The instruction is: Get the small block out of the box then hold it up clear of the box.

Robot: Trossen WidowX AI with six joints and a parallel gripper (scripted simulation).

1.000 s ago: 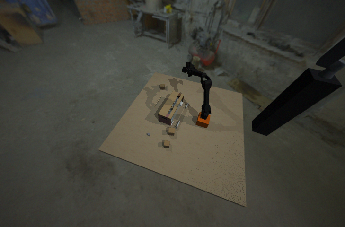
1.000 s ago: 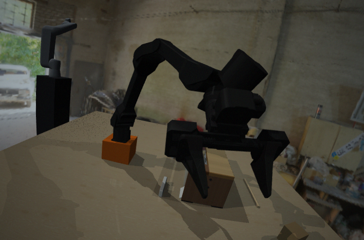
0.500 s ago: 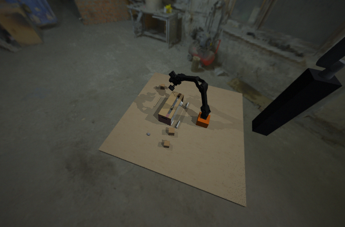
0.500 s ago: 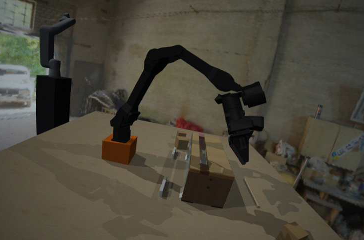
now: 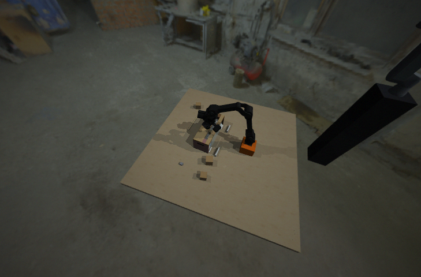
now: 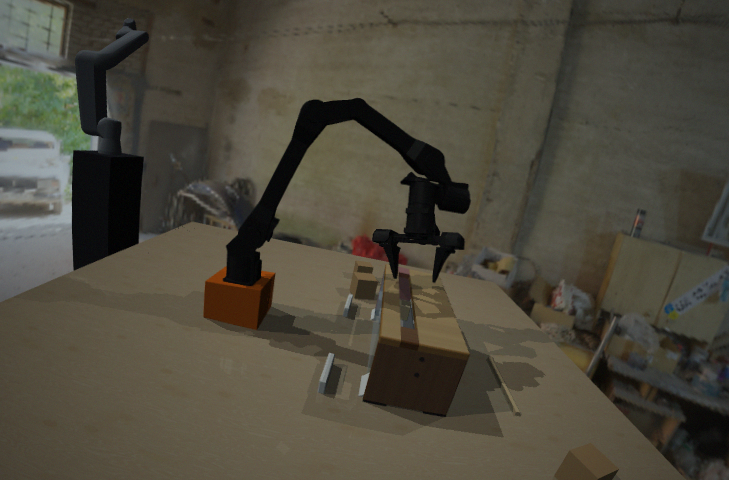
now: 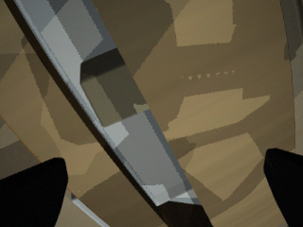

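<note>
Now: the box 2 cm behind my gripper tip, 2 cm to the right of it and 10 cm below it. Also, from my gripper tip: thin stick: 22 cm ahead, 9 cm to the right, 16 cm below; then grey piece: 11 cm ahead, 36 cm to the left, 15 cm below.
</note>
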